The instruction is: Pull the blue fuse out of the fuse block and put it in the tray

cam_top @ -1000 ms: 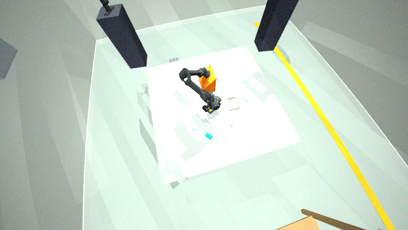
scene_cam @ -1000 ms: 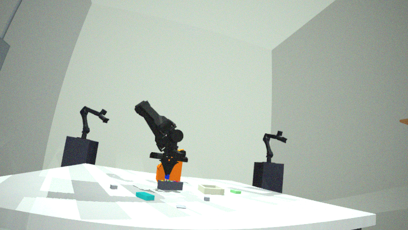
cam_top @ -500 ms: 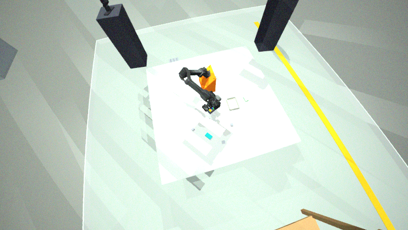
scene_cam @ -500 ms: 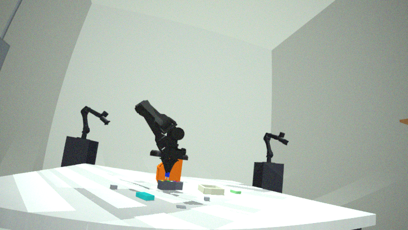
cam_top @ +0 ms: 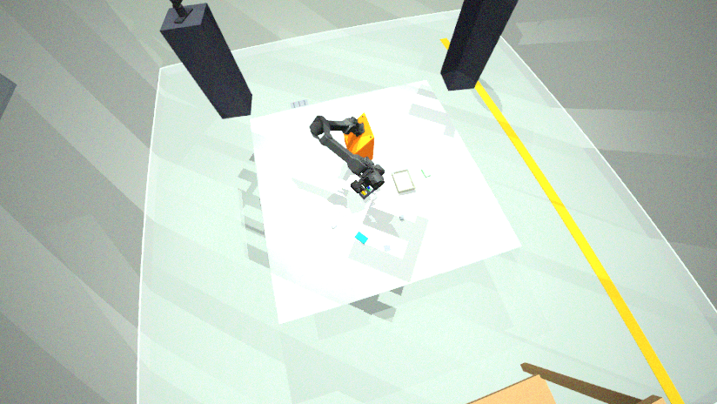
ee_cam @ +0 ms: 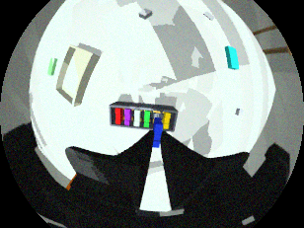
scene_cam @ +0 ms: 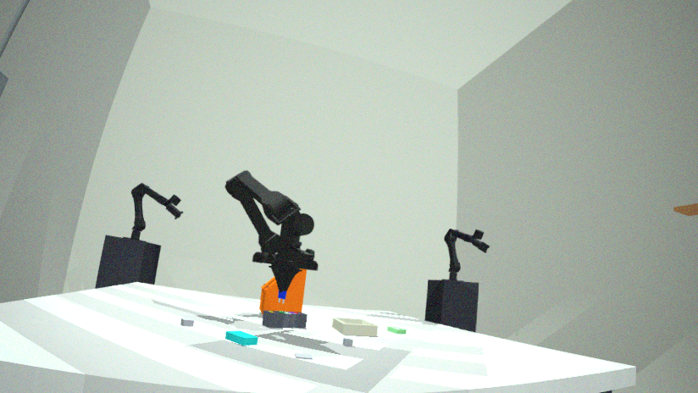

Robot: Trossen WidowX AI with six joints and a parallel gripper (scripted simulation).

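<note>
Right now the beige tray is 220 mm to the left of my gripper tip, 90 mm below it and 50 mm behind it. Also, from my gripper tip: blue fuse: 10 mm below.
</note>
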